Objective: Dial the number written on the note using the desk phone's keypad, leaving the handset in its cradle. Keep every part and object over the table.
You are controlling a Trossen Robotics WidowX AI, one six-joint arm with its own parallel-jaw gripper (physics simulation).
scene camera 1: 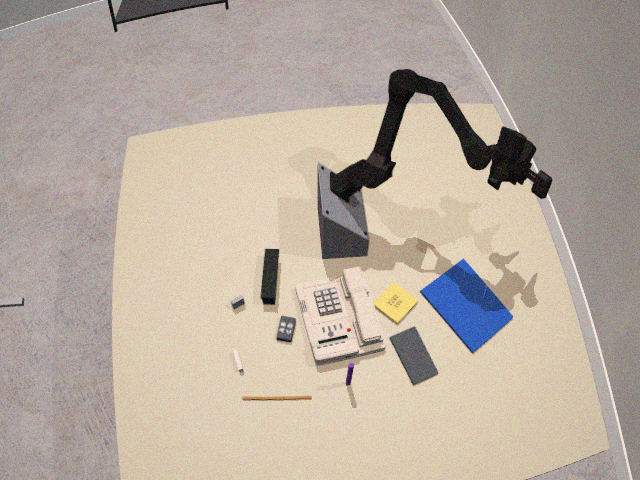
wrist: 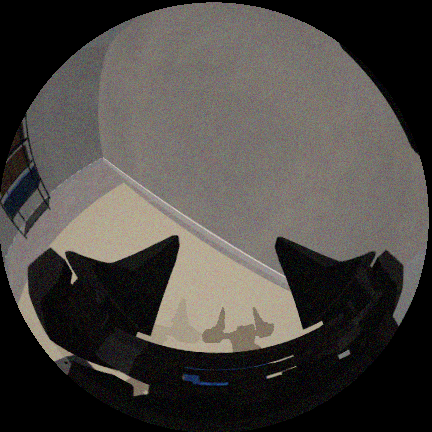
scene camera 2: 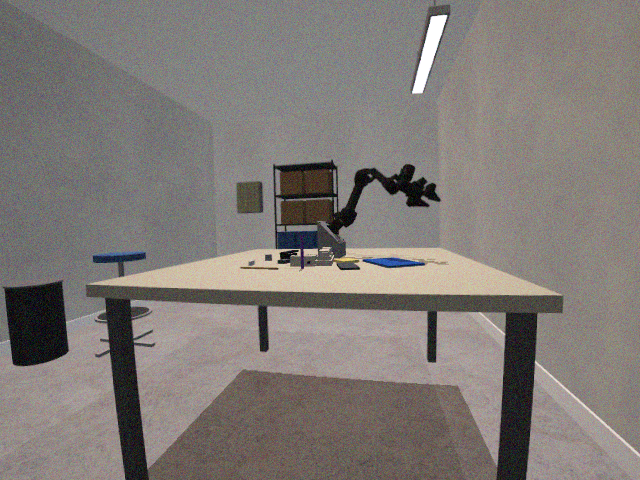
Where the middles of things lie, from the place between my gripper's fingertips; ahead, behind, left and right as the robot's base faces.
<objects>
Now: the blue folder (scene camera 1: pixel 465 302) 25 cm ahead of my hand, 18 cm to the right of it and 25 cm below it. Round my hand: handset (scene camera 1: pixel 366 323) 27 cm ahead, 47 cm to the right, 22 cm below.
</objects>
